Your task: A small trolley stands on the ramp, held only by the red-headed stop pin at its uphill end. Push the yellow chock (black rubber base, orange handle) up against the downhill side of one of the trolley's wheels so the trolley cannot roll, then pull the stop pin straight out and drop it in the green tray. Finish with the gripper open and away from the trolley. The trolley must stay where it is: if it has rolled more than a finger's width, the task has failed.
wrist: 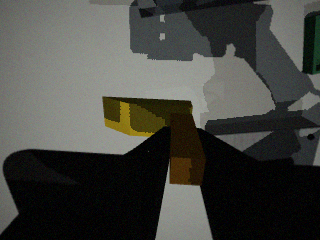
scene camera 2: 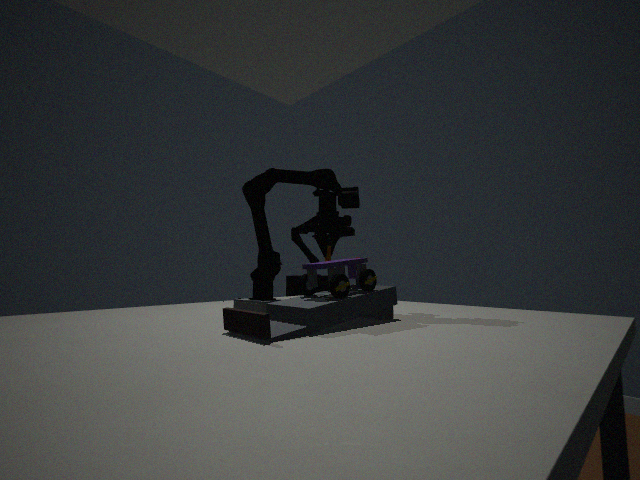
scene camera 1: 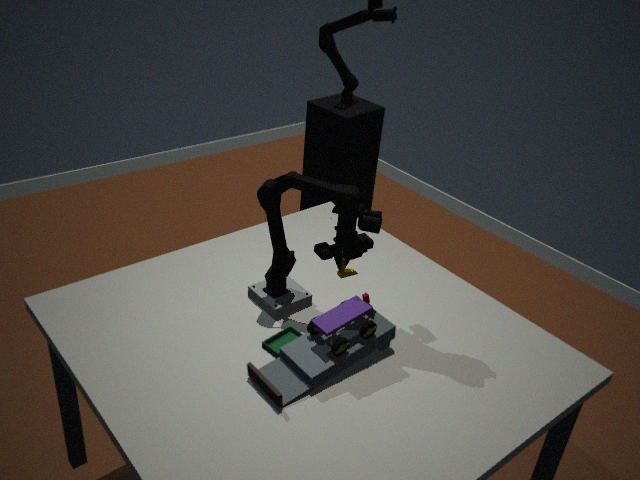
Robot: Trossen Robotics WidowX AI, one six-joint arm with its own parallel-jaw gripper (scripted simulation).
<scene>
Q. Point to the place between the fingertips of the gripper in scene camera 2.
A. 327, 257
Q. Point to a dark stop block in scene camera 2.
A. At 257, 324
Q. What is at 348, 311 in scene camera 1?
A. A trolley.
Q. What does the gripper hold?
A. A yellow chock.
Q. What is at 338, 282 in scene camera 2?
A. A trolley.
</scene>
